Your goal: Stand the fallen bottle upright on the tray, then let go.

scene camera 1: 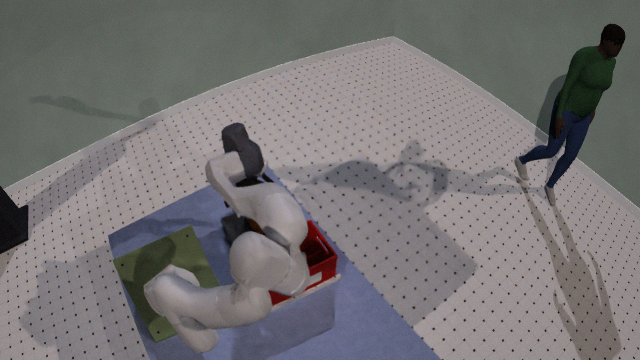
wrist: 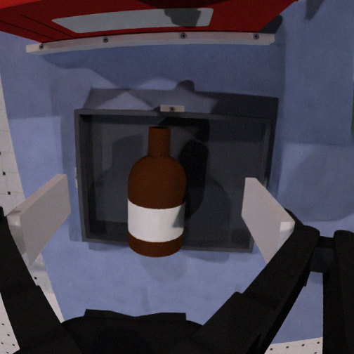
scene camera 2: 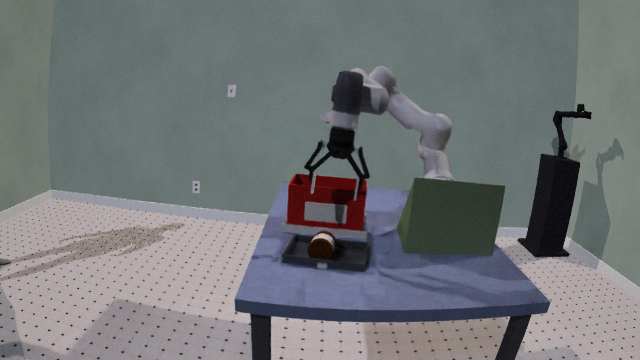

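The brown bottle [wrist: 157, 185] [scene camera 2: 321, 247] with a white label lies on its side in the dark grey tray [wrist: 125, 114] [scene camera 2: 352, 262]. In the wrist view its neck points to the tray wall nearest the red crate, and its base overlaps the opposite wall. In scene camera 1 the arm hides most of the bottle and part of the tray [scene camera 1: 232, 229]. My gripper [scene camera 2: 334, 195] [wrist: 155, 195] is open and empty, pointing down above the tray area. In the wrist view its two pads stand wide apart to the left and right of the bottle, touching neither it nor the tray.
A red crate [scene camera 1: 327, 264] [scene camera 2: 295, 207] [wrist: 250, 17] stands on the blue table [scene camera 2: 410, 295], right behind the tray in scene camera 2. A green wedge-shaped block [scene camera 1: 197, 250] [scene camera 2: 452, 217] stands to the right there. A person [scene camera 1: 585, 90] is on the floor away from the table.
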